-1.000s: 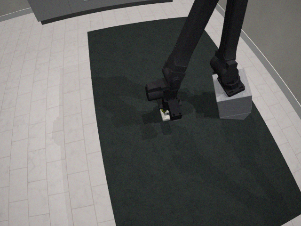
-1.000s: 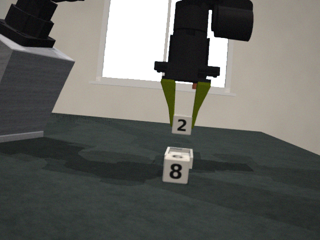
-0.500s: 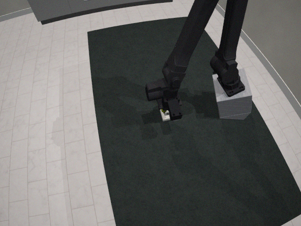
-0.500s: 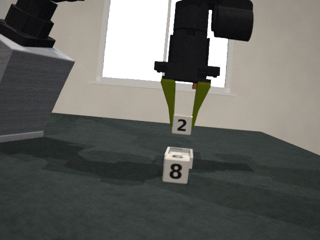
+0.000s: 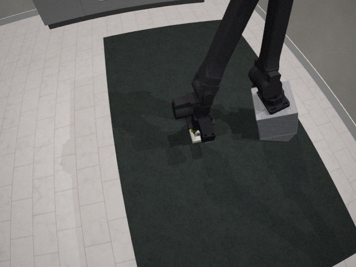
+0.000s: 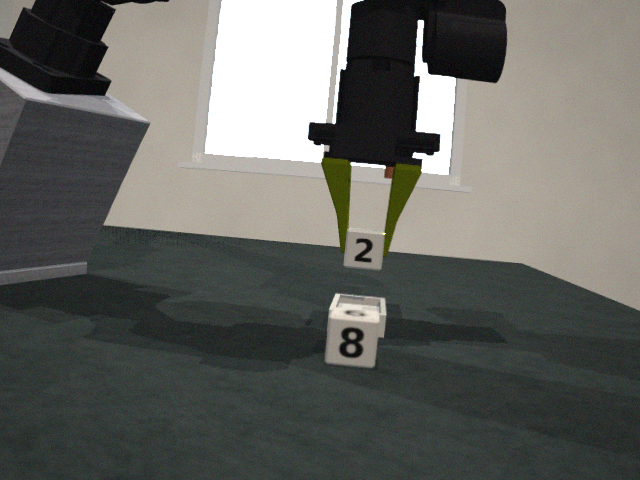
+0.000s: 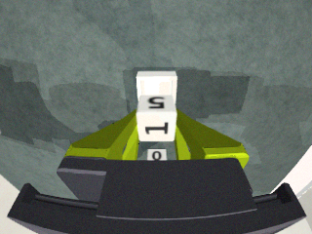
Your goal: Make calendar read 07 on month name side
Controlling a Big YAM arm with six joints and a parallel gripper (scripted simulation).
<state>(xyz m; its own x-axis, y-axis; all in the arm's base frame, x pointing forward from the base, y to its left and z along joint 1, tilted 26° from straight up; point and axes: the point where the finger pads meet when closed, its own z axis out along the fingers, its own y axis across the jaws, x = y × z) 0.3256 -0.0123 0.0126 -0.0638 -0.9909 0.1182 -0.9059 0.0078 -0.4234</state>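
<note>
The small white tray lies 50 mm below my hand and 20 mm to the right of it.
</note>
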